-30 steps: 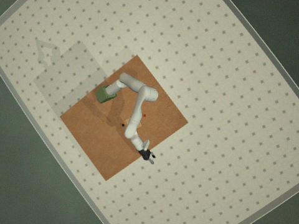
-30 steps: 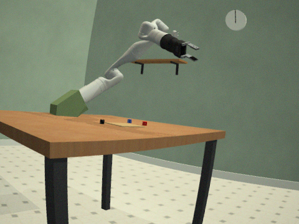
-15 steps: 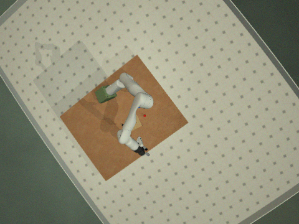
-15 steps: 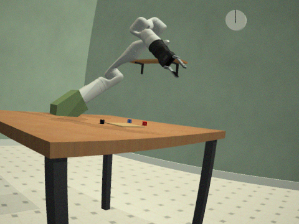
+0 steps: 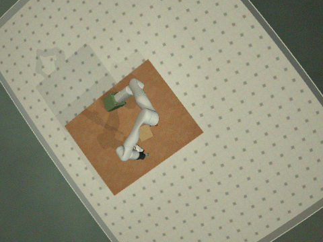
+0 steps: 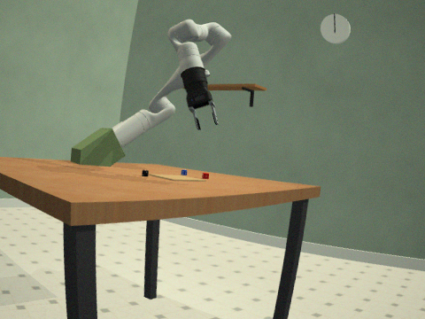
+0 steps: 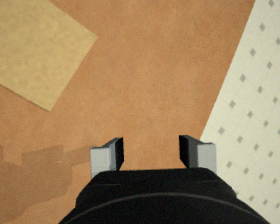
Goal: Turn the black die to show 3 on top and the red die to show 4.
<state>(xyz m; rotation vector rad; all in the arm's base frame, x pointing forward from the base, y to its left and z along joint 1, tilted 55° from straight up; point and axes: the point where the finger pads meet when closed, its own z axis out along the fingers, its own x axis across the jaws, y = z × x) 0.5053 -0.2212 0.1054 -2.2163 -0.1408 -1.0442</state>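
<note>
The black die lies 190 mm behind my hand, 70 mm to the right of it and 180 mm below it. The rest, counted from my hand: tan mat (150 mm behind, 40 mm to the left, 190 mm below); then blue die (250 mm behind, 190 mm to the left, 180 mm below); then red die (140 mm behind, 190 mm to the left, 180 mm below).
</note>
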